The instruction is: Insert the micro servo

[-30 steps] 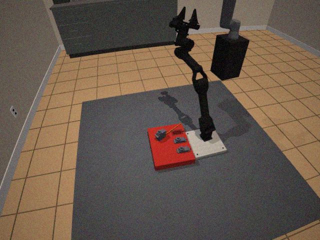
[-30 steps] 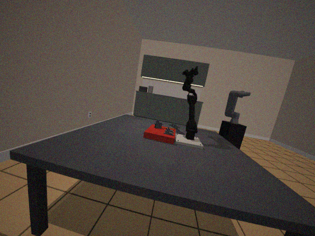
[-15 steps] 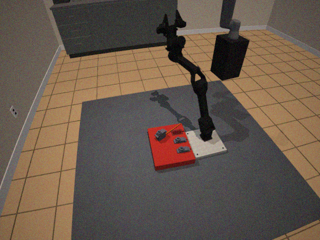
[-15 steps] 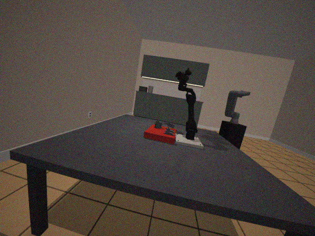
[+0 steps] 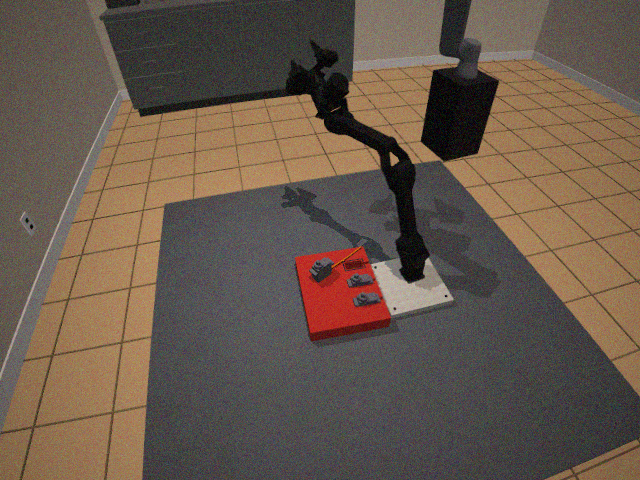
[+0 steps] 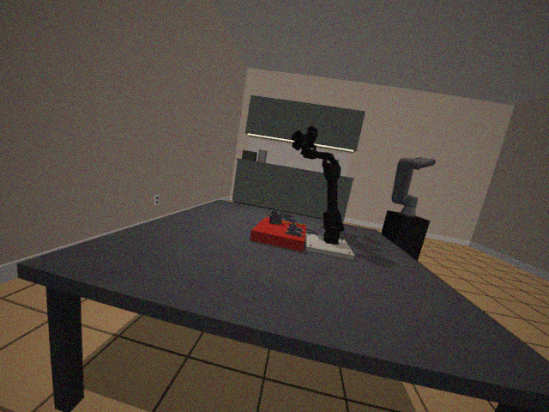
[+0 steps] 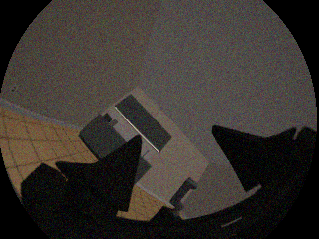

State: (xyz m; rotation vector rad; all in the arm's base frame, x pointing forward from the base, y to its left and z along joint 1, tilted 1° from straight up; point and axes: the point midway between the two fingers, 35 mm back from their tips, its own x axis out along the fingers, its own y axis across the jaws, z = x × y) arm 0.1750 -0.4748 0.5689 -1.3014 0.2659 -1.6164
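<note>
Right now the red deck is 100 mm ahead of my gripper tip, 470 mm to the left of it and 590 mm below it.
</note>
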